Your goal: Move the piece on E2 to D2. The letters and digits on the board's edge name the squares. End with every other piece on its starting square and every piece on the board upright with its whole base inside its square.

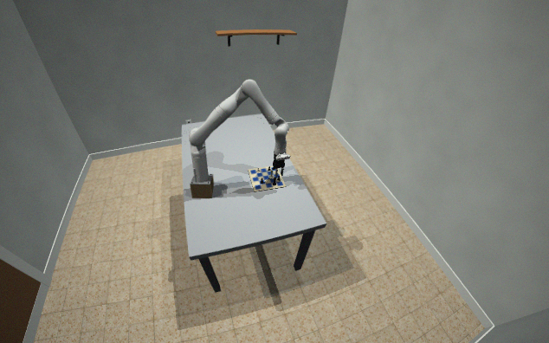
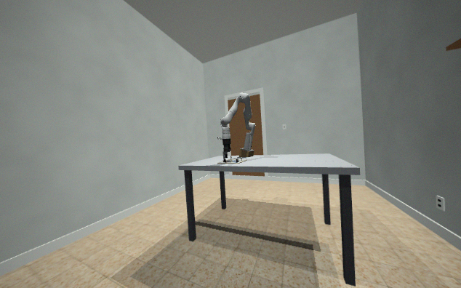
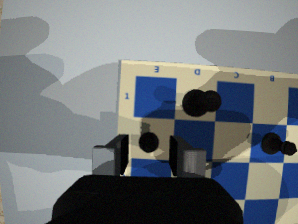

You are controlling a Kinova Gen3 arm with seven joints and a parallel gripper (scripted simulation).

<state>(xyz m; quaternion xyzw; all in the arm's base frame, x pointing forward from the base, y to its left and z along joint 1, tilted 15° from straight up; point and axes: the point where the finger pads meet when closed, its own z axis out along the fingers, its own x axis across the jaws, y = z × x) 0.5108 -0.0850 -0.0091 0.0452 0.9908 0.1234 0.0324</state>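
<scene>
My hand is 5 cm past the black chess piece, 3 cm to the left of it and 2 cm above it. The rest, counted from my hand: white pawn 11 cm behind, 13 cm to the left, 4 cm below; then chessboard 8 cm behind, 4 cm to the left, 6 cm below.
</scene>
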